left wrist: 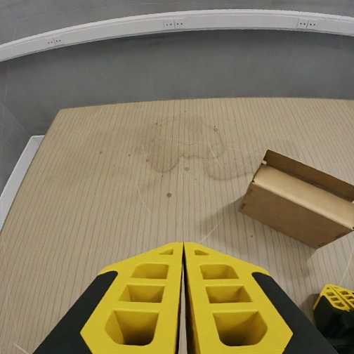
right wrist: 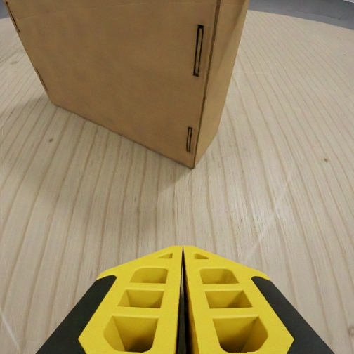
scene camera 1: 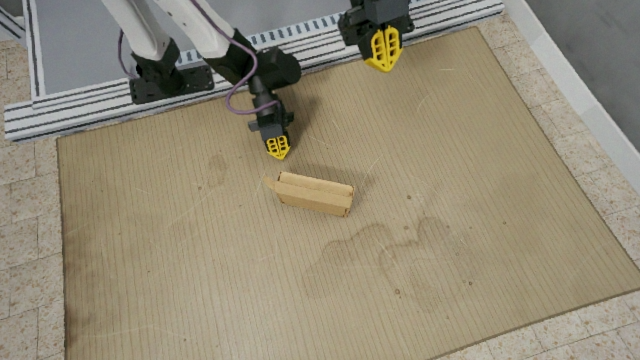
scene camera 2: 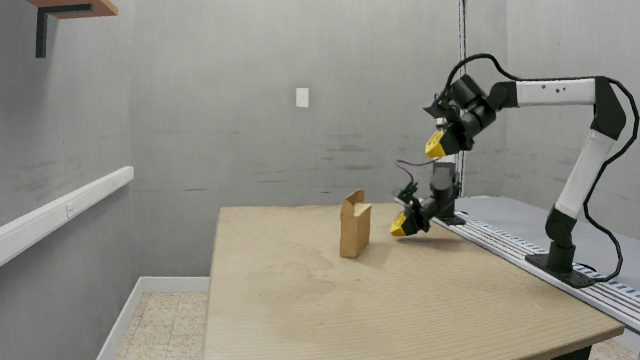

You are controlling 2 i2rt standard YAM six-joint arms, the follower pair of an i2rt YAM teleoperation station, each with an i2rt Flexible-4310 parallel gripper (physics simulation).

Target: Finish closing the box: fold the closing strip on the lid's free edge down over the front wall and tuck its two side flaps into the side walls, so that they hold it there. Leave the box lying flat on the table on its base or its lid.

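The cardboard box (scene camera 1: 314,204) (scene camera 2: 354,237) (left wrist: 292,212) (right wrist: 115,65) stands upright on a narrow side, its slotted broad face towards the rail in the right wrist view. The closing strip (left wrist: 311,173) stands up along the far edge of the box's top in the left wrist view. One side flap (scene camera 1: 270,183) (scene camera 2: 356,196) sticks out at the box's left end in scene camera 1. My left gripper (scene camera 1: 385,69) (scene camera 2: 430,151) (left wrist: 182,250) is shut and empty, high above the table's rail side. My right gripper (scene camera 1: 281,158) (scene camera 2: 394,233) (right wrist: 182,254) is shut and empty, low over the table, apart from the box.
The table top (scene camera 1: 200,280) (scene camera 2: 310,310) carries the box. The metal rail (scene camera 1: 80,112) with the arm bases runs along one edge, behind both grippers. My right arm reaches out beside the box on the rail side.
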